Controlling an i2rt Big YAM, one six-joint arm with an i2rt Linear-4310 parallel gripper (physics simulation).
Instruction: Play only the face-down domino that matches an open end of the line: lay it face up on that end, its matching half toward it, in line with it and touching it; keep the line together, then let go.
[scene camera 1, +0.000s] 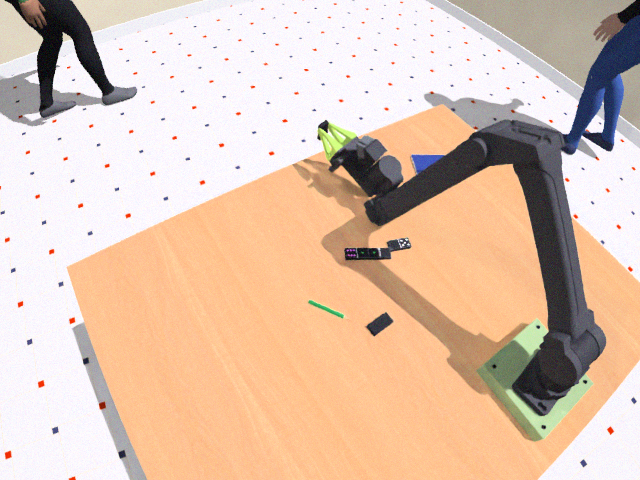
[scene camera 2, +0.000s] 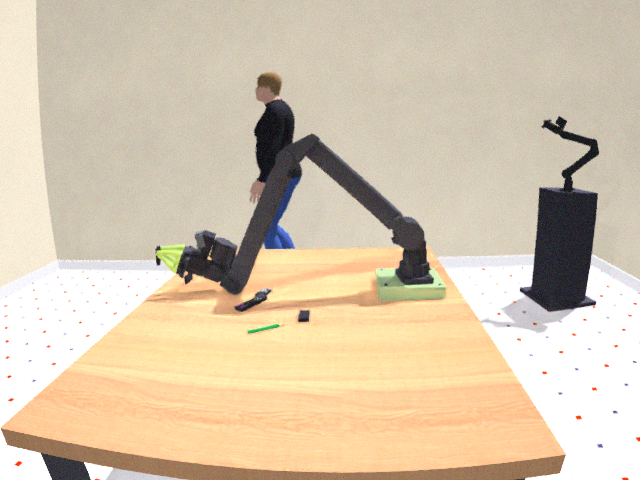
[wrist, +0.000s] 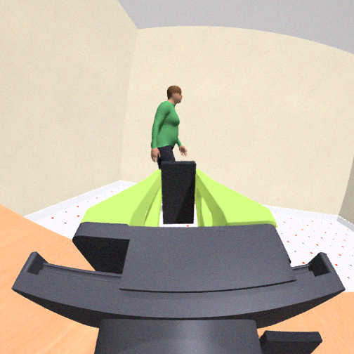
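Seen in the pictures: gripper, fingertip midpoint: (scene camera 1: 322, 126) (scene camera 2: 157, 251); arm's base at its link origin: (scene camera 1: 541, 382) (scene camera 2: 413, 278).
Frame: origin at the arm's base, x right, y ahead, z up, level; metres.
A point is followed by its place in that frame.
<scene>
My gripper (scene camera 1: 324, 127) @(x 0.056, y 0.734, z 0.100 m) (scene camera 2: 158, 255) @(x 0.056, y 0.734, z 0.100 m) (wrist: 178, 175) points sideways near the table's far edge, well away from the line. It is shut on a plain black domino; no pips show on the side seen in the wrist view. The line holds a domino with a pink end (scene camera 1: 355, 253) @(x -0.067, y 0.471, z -0.025 m), one with a green half (scene camera 1: 376, 253) @(x -0.030, y 0.441, z -0.025 m), and one with a white five (scene camera 1: 402, 243) @(x 0.037, y 0.421, z -0.025 m), which sits slightly offset at the right end. A face-down black domino (scene camera 1: 379, 323) @(x -0.147, y 0.317, z -0.025 m) (scene camera 2: 303, 315) @(x -0.152, y 0.317, z -0.025 m) lies apart. A small dark piece (scene camera 2: 187, 278) @(x 0.149, y 0.676, z -0.017 m), perhaps another domino, shows under the gripper.
A green pencil (scene camera 1: 326, 308) @(x -0.206, y 0.412, z -0.027 m) (scene camera 2: 264, 328) @(x -0.208, y 0.410, z -0.029 m) lies near the face-down domino. A blue book (scene camera 1: 427, 162) @(x 0.296, y 0.557, z -0.025 m) is partly behind the arm. The green base (scene camera 1: 493, 379) @(x -0.071, y 0.077, z -0.001 m) (scene camera 2: 410, 292) @(x -0.077, y 0.030, z -0.013 m) carries the arm. A dark block (wrist: 291, 342) at the wrist view's lower right is unclear. People stand off the table.
</scene>
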